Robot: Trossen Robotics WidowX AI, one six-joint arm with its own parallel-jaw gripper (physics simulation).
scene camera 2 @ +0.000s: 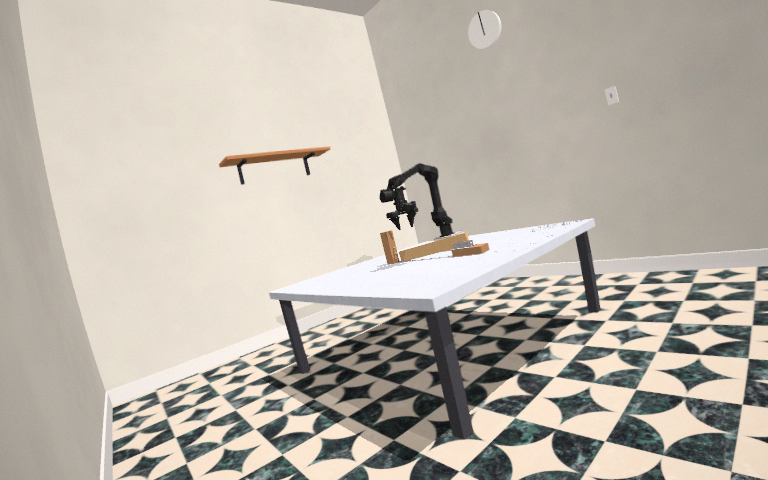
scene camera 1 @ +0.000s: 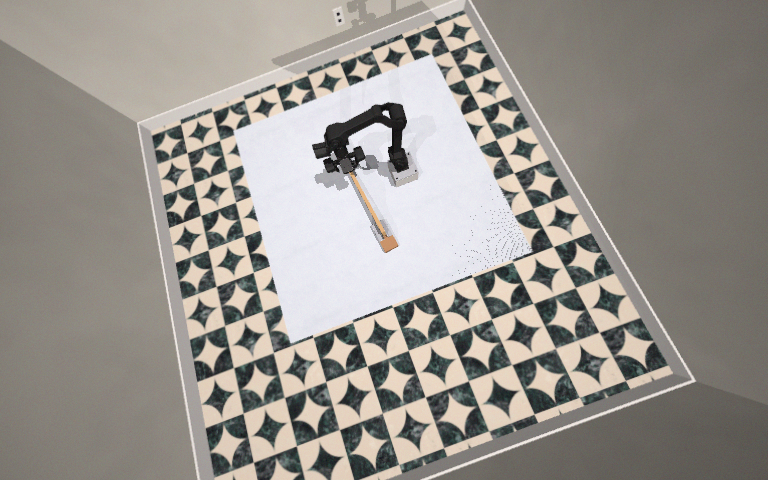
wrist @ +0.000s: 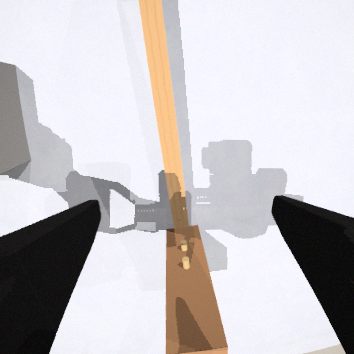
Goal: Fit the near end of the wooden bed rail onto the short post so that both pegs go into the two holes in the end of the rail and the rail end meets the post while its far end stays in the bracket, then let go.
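Frame: origin at the arm's base, x left, y back, z up, level; centimetres.
Seen in the pictures: gripper, fingertip midpoint: (scene camera 2: pixel 406 228) (wrist: pixel 187 206); arm's base, origin of the base link: (scene camera 2: pixel 447 234) (scene camera 1: pixel 401 165).
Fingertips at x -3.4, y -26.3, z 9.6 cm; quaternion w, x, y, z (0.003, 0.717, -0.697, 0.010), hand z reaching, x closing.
Observation:
Offsets run from my fingertips to a thing's top centre. "pt": to the spot under its first point. Level surfaces: height alone.
The wooden rail (scene camera 1: pixel 367 199) (scene camera 2: pixel 433 247) (wrist: pixel 162 90) slopes down from the bracket (scene camera 2: pixel 462 243), where its far end rests, to a low near end close to the short post. The upright brown post @(pt dz -8.2, dx -13.7, dy -3.8 cm) (scene camera 2: pixel 388 247) (wrist: pixel 194 295) has two light pegs @(pt dz -11.0, dx -12.9, dy -1.3 cm) (wrist: pixel 185 255) on its face. Both pegs show bare in the wrist view, outside the rail's end. Whether the rail end touches the post is unclear. My gripper (scene camera 1: pixel 344 164) (scene camera 2: pixel 405 227) (wrist: pixel 187 206) is open and empty, above the rail's near end and the post, one finger on each side. In scene camera 1 the gripper mostly hides the post.
The bracket stands with an orange-brown block @(dz -14.0, dx +34.6, dy +5.6 cm) (scene camera 1: pixel 388 243) (scene camera 2: pixel 478 249) at the rail's far end. The arm's pale base block (scene camera 1: pixel 403 174) stands to one side of the rail. All are on the white table @(dz -17.5 cm) (scene camera 1: pixel 317 271) (scene camera 2: pixel 362 288). A wall shelf (scene camera 2: pixel 277 155) hangs beyond the table.

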